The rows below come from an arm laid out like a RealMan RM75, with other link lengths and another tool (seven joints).
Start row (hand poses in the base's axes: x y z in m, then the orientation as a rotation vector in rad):
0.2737, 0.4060, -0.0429, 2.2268, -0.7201, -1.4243
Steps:
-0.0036, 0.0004, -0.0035, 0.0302, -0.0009, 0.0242
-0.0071, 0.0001, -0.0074, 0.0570, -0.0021, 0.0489
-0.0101, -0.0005, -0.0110, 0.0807, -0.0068, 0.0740
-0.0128, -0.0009, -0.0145, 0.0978, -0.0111, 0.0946
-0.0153, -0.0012, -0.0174, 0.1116, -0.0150, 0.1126
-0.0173, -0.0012, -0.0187, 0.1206, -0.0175, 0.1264
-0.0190, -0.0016, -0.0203, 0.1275, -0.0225, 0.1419
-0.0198, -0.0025, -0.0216, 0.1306, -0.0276, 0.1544
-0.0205, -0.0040, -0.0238, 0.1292, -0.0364, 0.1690
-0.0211, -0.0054, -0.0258, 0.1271, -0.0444, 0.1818
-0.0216, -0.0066, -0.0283, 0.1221, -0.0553, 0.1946
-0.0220, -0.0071, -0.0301, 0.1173, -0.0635, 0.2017
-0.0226, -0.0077, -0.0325, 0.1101, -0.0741, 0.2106
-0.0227, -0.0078, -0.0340, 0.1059, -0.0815, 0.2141
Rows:
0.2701, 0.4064, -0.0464, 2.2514, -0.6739, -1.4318
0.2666, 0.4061, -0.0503, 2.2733, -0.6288, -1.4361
0.2636, 0.4055, -0.0539, 2.2953, -0.5857, -1.4341
0.2609, 0.4051, -0.0574, 2.3116, -0.5516, -1.4303
0.2584, 0.4048, -0.0603, 2.3249, -0.5225, -1.4259
0.2564, 0.4048, -0.0616, 2.3334, -0.5010, -1.4219
0.2547, 0.4044, -0.0632, 2.3423, -0.4794, -1.4130
0.2539, 0.4035, -0.0645, 2.3485, -0.4639, -1.4032
0.2532, 0.4020, -0.0667, 2.3545, -0.4499, -1.3855
0.2526, 0.4006, -0.0687, 2.3591, -0.4382, -1.3692
0.2521, 0.3994, -0.0712, 2.3641, -0.4293, -1.3481
0.2517, 0.3989, -0.0730, 2.3671, -0.4263, -1.3329
0.2511, 0.3983, -0.0754, 2.3701, -0.4234, -1.3128
0.2510, 0.3982, -0.0769, 2.3730, -0.4240, -1.3007

